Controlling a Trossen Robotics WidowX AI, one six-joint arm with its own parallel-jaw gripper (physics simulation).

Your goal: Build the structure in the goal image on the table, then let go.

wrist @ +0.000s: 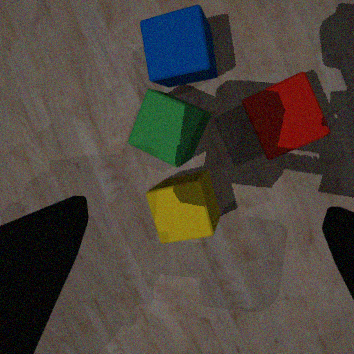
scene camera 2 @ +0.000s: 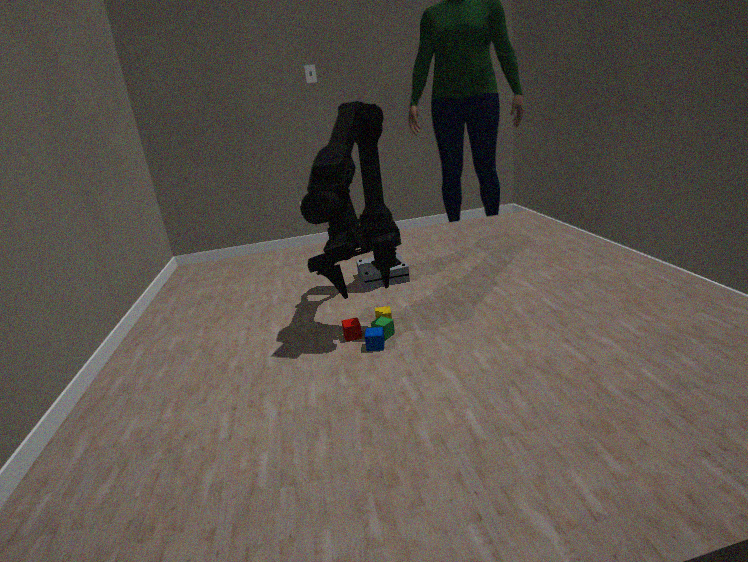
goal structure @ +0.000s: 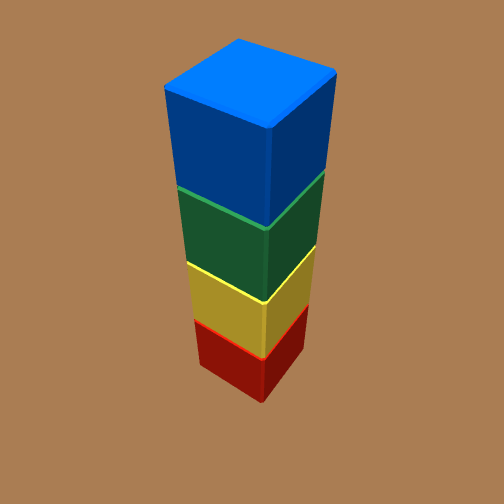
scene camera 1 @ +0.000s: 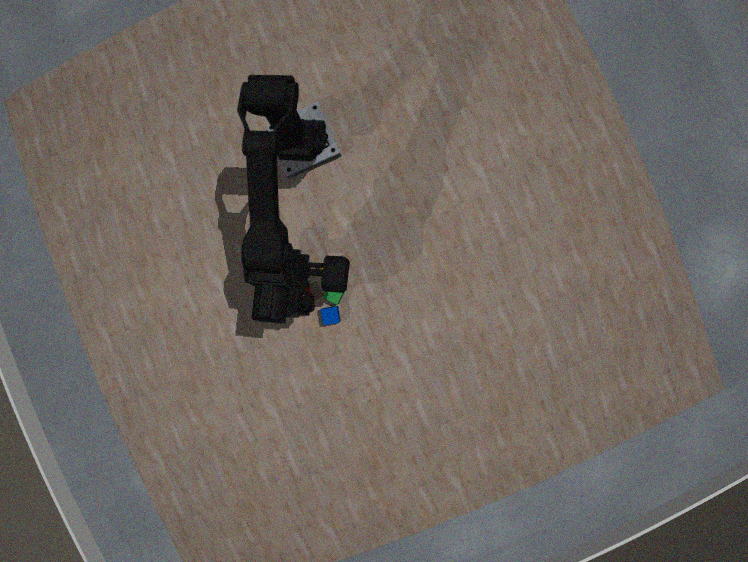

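Four cubes rest apart on the wood-patterned table. The blue cube (scene camera 1: 330,316) (scene camera 2: 374,339) (wrist: 177,45) is at the top in the wrist view. The green cube (scene camera 1: 333,297) (scene camera 2: 383,326) (wrist: 160,125) lies between it and the yellow cube (scene camera 2: 382,312) (wrist: 182,215), with narrow gaps. The red cube (scene camera 2: 351,329) (wrist: 295,117) lies to the right of the green one in the wrist view. The yellow cube is hidden under the arm in scene camera 1. My gripper (scene camera 2: 366,291) (wrist: 208,213) is open and empty above the table, its fingers wide on either side of the yellow cube in the wrist view.
The arm's grey base plate (scene camera 1: 314,166) (scene camera 2: 387,277) stands behind the cubes in scene camera 2. A person (scene camera 2: 465,60) in a green top is near the back wall. The arm's shadow falls around the red cube.
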